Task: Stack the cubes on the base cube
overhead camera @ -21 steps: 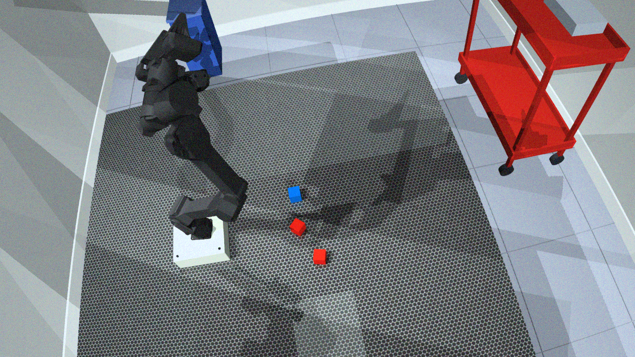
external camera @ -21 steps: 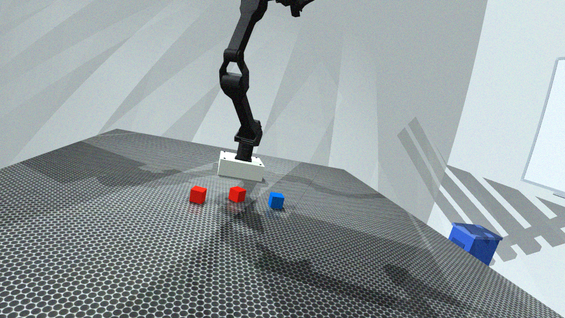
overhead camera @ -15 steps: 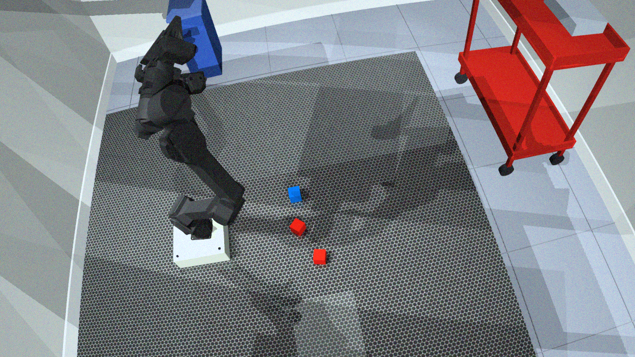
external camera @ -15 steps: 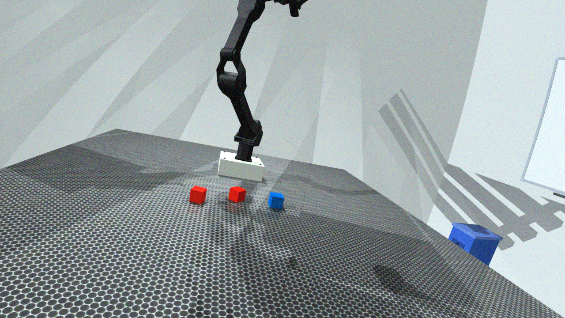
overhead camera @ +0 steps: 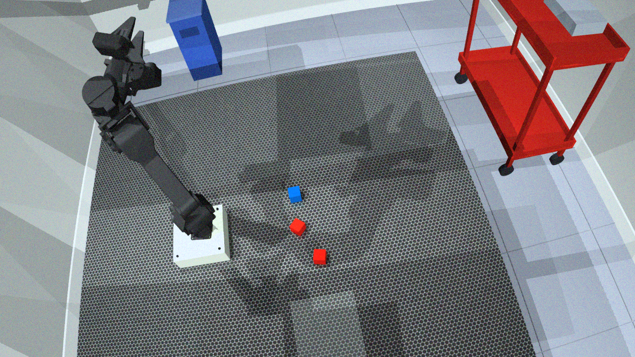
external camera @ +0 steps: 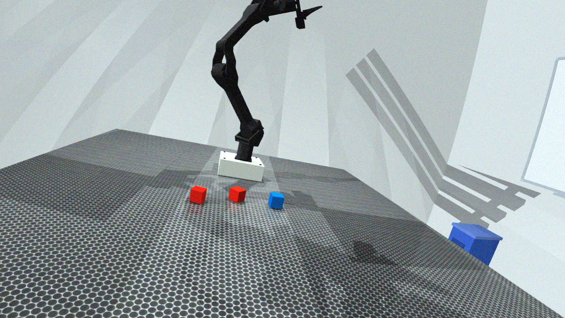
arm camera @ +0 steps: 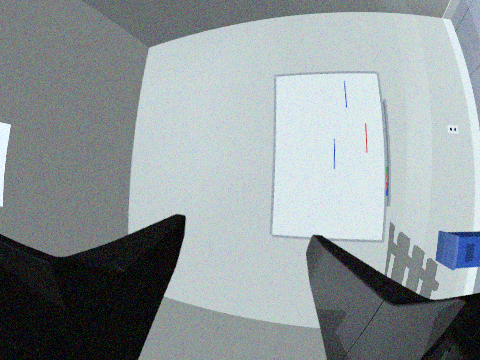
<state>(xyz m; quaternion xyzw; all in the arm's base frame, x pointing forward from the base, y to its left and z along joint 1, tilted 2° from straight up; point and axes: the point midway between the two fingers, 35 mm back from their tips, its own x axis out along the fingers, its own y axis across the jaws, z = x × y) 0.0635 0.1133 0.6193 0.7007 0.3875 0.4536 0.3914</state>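
My gripper tip is now 67 cm above the blue base cube, 23 cm short of it and 3 cm to the left of it.
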